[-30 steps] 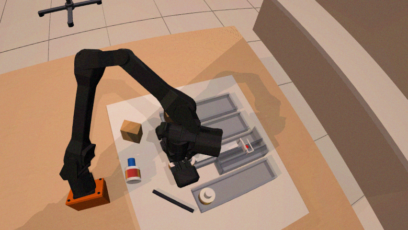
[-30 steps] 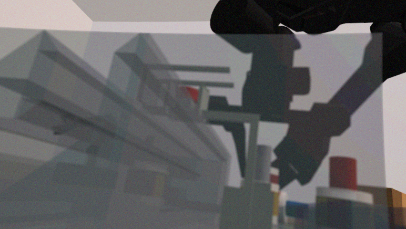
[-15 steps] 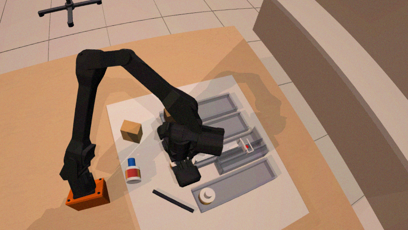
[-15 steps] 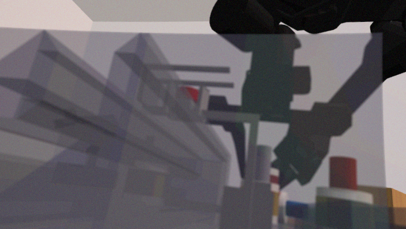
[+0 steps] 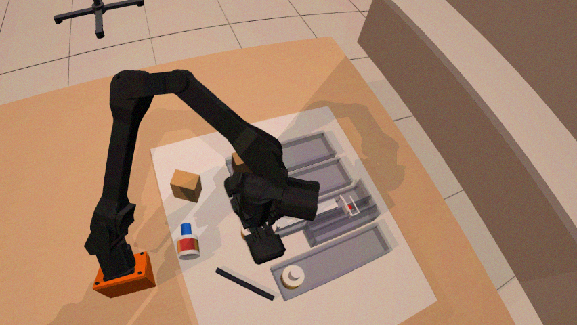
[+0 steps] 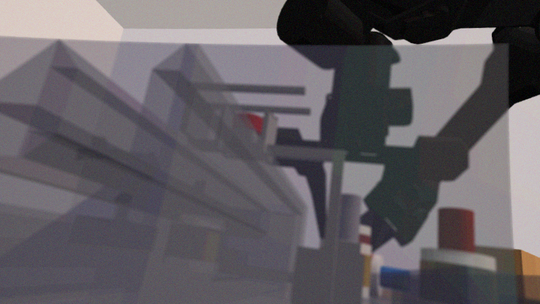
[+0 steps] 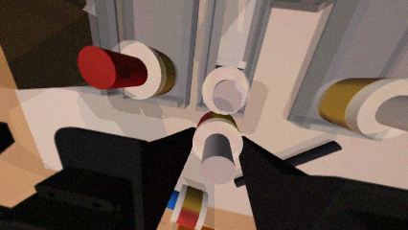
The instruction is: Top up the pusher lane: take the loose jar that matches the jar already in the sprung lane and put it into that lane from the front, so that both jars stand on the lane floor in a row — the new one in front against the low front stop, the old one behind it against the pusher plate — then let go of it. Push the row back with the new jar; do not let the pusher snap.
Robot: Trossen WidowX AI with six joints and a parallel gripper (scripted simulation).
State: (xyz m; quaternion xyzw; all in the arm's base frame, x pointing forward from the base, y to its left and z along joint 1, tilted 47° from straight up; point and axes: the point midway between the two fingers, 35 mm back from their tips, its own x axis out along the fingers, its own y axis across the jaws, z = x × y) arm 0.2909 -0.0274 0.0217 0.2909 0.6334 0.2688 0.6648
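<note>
Right now my gripper tip is 100 mm to the left of the black bar, 50 mm past it and 40 mm above it. Round my gripper tip: red mark (230 mm ahead, 40 mm to the right, 20 mm above); sprung lane (190 mm ahead, 30 mm to the right, 30 mm below).
</note>
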